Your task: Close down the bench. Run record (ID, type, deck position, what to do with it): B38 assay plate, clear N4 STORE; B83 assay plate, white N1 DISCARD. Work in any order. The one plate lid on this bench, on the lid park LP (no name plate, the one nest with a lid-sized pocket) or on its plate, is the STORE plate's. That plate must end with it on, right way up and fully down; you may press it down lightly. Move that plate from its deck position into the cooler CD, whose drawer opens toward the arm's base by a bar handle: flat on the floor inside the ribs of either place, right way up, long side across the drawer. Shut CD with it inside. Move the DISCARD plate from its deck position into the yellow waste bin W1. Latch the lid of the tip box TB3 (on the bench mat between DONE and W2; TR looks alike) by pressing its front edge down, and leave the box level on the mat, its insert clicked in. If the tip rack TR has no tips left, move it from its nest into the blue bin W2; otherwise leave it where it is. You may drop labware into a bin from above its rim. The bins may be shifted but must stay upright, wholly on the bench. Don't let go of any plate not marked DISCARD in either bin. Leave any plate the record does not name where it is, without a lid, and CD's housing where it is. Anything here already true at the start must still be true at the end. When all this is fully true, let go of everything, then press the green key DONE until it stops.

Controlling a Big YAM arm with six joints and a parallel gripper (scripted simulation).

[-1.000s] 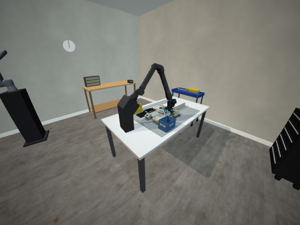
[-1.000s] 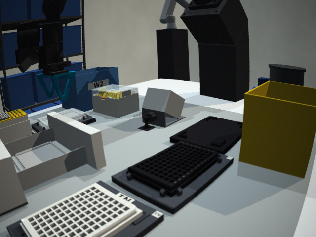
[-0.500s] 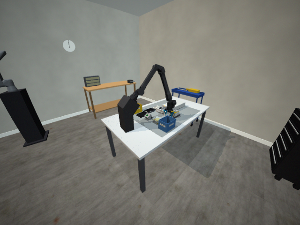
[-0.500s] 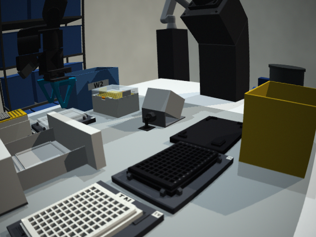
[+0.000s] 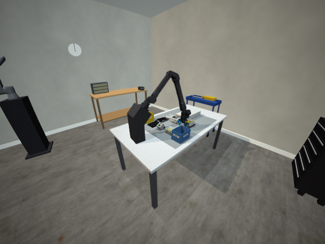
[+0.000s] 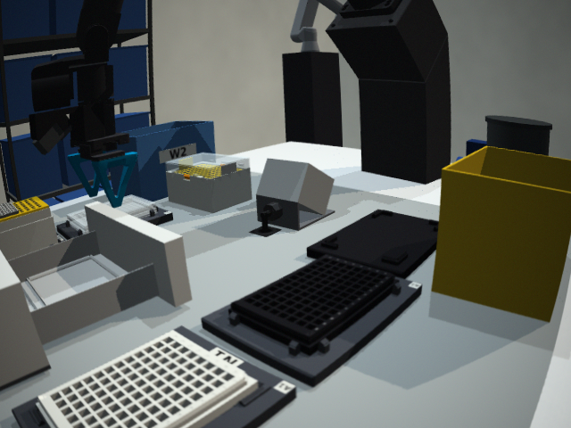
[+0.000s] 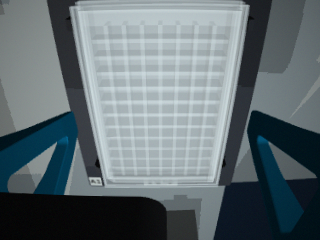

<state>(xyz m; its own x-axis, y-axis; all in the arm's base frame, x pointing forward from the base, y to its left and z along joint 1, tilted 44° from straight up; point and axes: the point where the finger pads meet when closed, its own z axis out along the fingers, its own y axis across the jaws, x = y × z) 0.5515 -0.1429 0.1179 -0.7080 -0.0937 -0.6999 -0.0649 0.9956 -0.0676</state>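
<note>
Right now my hand is 20 mm above the clear plate lid and 10 mm past it. Round my hand: tip rack TR (160 mm ahead, 20 mm to the left, 10 mm above); tip box TB3 (190 mm behind, 10 mm to the left, 10 mm below); clear plate (30 mm below, 10 mm behind).
</note>
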